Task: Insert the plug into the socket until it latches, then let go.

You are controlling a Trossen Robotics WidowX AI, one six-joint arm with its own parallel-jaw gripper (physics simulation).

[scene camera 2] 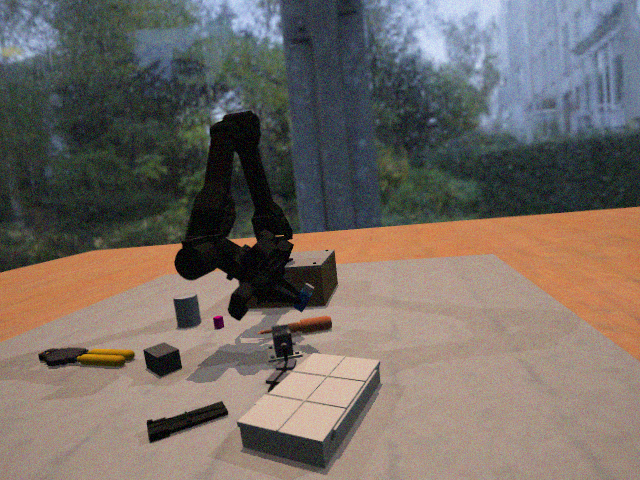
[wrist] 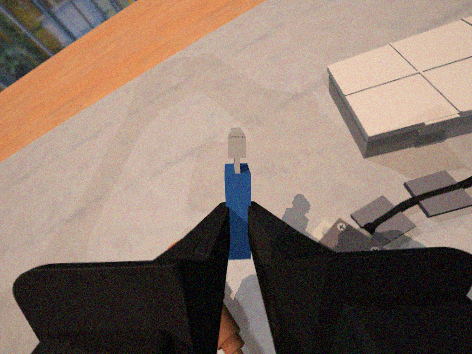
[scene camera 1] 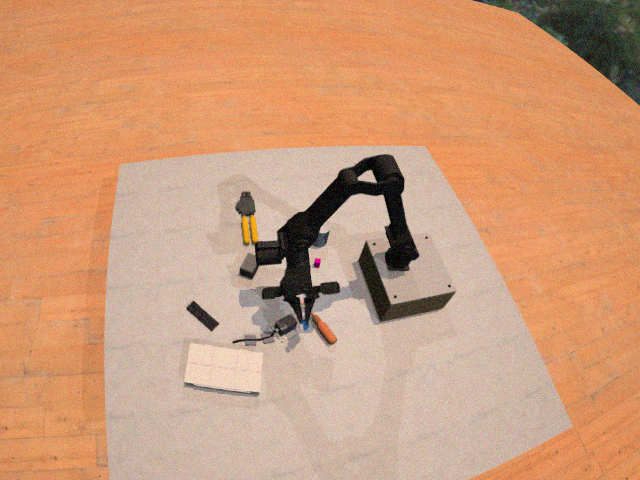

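Seen in the pictures: gripper, fingertip midpoint: [scene camera 2: 302,299] [wrist: 237,209] [scene camera 1: 304,324]; arm's base at its link origin: [scene camera 1: 397,261].
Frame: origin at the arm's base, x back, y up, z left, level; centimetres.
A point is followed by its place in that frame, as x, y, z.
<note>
The plug [scene camera 1: 305,326] @(-27.4, -0.4, 20.1) [scene camera 2: 302,300] @(-28.2, -1.5, 19.4) [wrist: 238,187] @(-28.2, 0.1, 19.2) is a narrow blue block with a pale, flat tip pointing away from the fingers. My gripper [scene camera 1: 303,320] @(-27.5, -1.6, 19.0) [scene camera 2: 296,298] @(-27.5, -1.6, 19.0) [wrist: 237,209] @(-27.5, -1.6, 19.0) is shut on the blue body and holds it above the mat. The socket [scene camera 1: 285,325] @(-31.7, -6.0, 17.1) [scene camera 2: 282,342] @(-33.7, -7.4, 17.2) [wrist: 344,237] @(-32.5, -6.0, 17.4) is a small dark block on a pale mounting plate, with a black cable running from its rear. The plug is apart from the socket. In the wrist view the socket is to the right of the plug, partly hidden by the right finger.
An orange screwdriver [scene camera 1: 325,329] @(-21.0, -7.7, 17.4) [scene camera 2: 312,324] @(-21.8, -8.5, 18.0) [wrist: 229,334] @(-23.5, -8.2, 13.6) lies near the socket. A tiled box [scene camera 1: 224,367] @(-47.5, -6.9, 29.2) [scene camera 2: 310,397] @(-50.0, -7.0, 29.3) [wrist: 400,100] @(-41.5, -7.0, 27.1) is beyond the cable. Also on the mat: black bar [scene camera 1: 202,315] @(-54.2, -9.5, 13.3) [scene camera 2: 187,421] @(-55.3, -9.2, 14.2), dark block [scene camera 1: 248,266] @(-41.7, -6.9, -1.8) [scene camera 2: 162,359] @(-43.4, -7.6, -0.9), pliers [scene camera 1: 246,229] @(-42.7, -8.4, -16.7) [scene camera 2: 105,358] @(-43.5, -8.7, -15.2), magenta piece [scene camera 1: 317,262] @(-21.4, -8.1, -4.8) [scene camera 2: 218,322] @(-22.0, -8.9, -4.8), grey cylinder [scene camera 1: 321,239] @(-19.9, -6.4, -12.2) [scene camera 2: 186,311] @(-22.3, -6.5, -13.3).
</note>
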